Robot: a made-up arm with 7 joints. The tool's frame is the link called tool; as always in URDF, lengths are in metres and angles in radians.
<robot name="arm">
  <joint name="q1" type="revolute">
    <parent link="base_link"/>
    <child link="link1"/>
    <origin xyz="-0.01 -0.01 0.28" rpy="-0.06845 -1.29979 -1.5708"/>
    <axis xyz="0 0 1"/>
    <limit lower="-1.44" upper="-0.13" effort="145" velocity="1.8"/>
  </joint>
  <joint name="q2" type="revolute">
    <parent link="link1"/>
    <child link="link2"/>
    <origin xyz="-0.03 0.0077 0.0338" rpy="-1.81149 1.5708 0"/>
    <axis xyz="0 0 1"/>
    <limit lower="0.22" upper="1.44" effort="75" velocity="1.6"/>
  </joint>
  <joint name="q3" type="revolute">
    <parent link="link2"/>
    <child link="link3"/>
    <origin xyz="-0.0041 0.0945 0.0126" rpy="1.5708 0 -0.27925"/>
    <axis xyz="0 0 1"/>
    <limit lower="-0.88" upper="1.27" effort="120" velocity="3"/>
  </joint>
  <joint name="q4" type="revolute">
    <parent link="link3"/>
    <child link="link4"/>
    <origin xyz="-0.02 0.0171 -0.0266" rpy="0 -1.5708 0"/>
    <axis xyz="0 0 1"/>
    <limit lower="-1.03" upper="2.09" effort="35" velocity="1.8"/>
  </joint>
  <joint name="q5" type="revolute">
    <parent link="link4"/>
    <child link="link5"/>
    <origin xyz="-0.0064 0.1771 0.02" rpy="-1.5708 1.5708 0"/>
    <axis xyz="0 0 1"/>
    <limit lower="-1.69" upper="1.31" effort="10" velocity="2.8"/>
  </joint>
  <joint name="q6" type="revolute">
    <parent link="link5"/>
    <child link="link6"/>
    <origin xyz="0.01 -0.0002 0.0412" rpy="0 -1.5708 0"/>
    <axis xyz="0 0 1"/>
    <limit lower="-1.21" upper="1.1" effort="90" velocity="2.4"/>
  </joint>
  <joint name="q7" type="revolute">
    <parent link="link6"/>
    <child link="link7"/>
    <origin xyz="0.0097 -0.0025 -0.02" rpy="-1.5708 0 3.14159"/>
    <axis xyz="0 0 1"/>
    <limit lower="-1.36" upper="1.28" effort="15" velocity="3"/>
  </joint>
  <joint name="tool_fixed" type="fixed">
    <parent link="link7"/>
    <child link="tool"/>
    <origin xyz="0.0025 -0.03 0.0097" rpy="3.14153 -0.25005 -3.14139"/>
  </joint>
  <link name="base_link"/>
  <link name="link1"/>
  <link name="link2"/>
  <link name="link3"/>
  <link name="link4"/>
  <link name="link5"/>
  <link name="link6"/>
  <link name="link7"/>
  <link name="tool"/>
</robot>
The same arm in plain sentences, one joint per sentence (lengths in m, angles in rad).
The arm has seven revolute joints in a row. What follows holds with every joint at zero, and every direction is one of the base frame's. Joint 1 sits 0.01 m along -x and 0.01 m along -y and 0.28 m along +z from the base frame's origin and rotates about the direction (0.068403, 0.961235, 0.26711), from -1.44 to -0.13 rad. Joint 2 sits 0.01 m along +x and 0.04 m along +y and 0.02 m along -z from joint 1 and rotates about the direction (0.968889, -0.0002, -0.247497), from 0.22 to 1.44 rad. Joint 3 sits 0.01 m along -x and 0.03 m along +y and 0.09 m along -z from joint 2 and rotates about the direction (0.247497, -0.0001, 0.968889), from -0.88 to 1.27 rad. Joint 4 sits 0.01 m along +x and 0.02 m along +y and 0.03 m along -z from joint 3 and rotates about the direction (0.0002, 1, 0), from -1.03 to 2.09 rad. Joint 5 sits 0.17 m along +x and 0.02 m along +y and 0.05 m along -z from joint 4 and rotates about the direction (0.968889, -0.0002, -0.247497), from -1.69 to 1.31 rad. Joint 6 sits 0.04 m along +x and 0.01 m along -y and 0.01 m along -z from joint 5 and rotates about the direction (0.0002, 1, 0), from -1.21 to 1.1 rad. Joint 7 sits 0.01 m along +x and 0.02 m along -y from joint 6 and rotates about the direction (0.247497, -0.0001, 0.968889), from -1.36 to 1.28 rad. The tool frame, which is the frame that the pose is given for, sits 0.03 m along +y and 0.01 m along +z from joint 7; its axes are the base frame's turned by roll -3.1416, pitch 0 and yaw 0 rad (as in URDF: about the fixed x, then y, then z).
